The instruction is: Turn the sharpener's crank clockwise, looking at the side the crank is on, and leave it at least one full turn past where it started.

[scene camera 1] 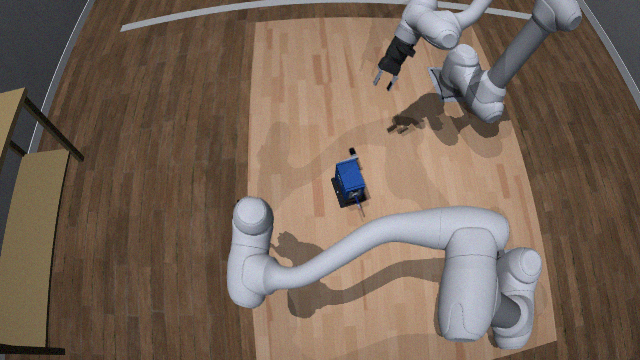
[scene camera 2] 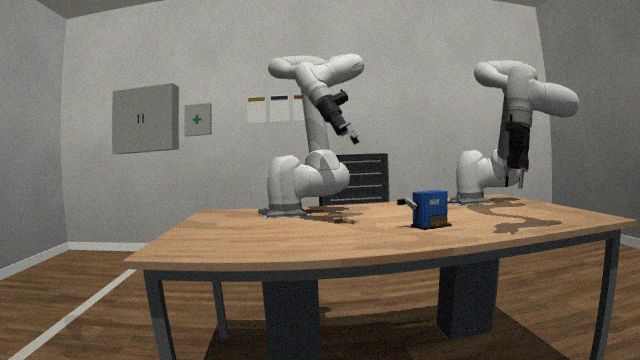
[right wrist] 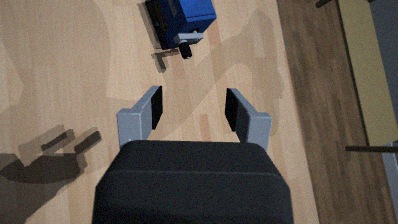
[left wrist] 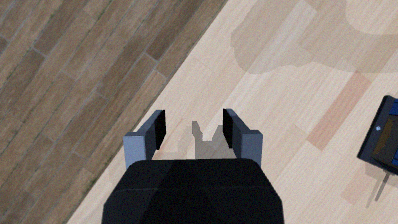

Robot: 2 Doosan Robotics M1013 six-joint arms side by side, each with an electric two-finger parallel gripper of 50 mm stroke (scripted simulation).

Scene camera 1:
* blue sharpener: 348, 183
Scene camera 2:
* my left gripper: 513, 187
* my right gripper: 356, 140
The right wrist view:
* my right gripper: 194, 100
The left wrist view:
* my left gripper: 194, 121
